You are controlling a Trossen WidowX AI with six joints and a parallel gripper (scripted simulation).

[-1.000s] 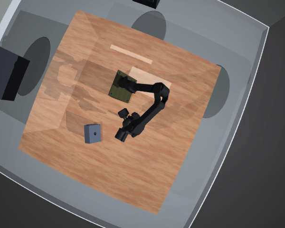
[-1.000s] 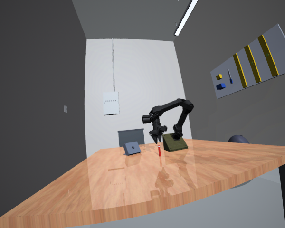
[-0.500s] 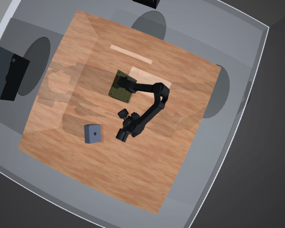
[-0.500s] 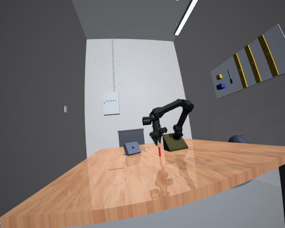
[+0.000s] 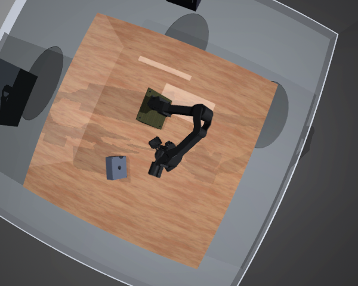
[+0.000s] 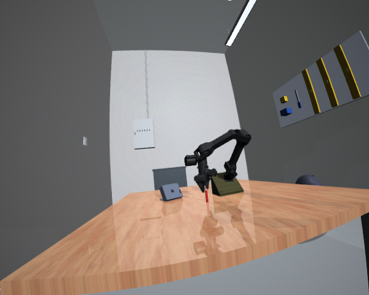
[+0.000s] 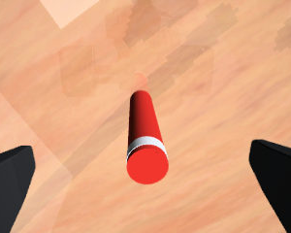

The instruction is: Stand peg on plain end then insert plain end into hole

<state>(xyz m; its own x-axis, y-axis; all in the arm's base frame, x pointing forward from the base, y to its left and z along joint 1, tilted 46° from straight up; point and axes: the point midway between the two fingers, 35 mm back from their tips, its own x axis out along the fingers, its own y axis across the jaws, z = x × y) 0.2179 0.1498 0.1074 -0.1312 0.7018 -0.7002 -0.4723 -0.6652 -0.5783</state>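
The red peg lies 1 cm below my gripper tip. From my gripper tip the other things lie so: grey sloped panel 21 cm to the right, 21 cm ahead, 2 cm below.
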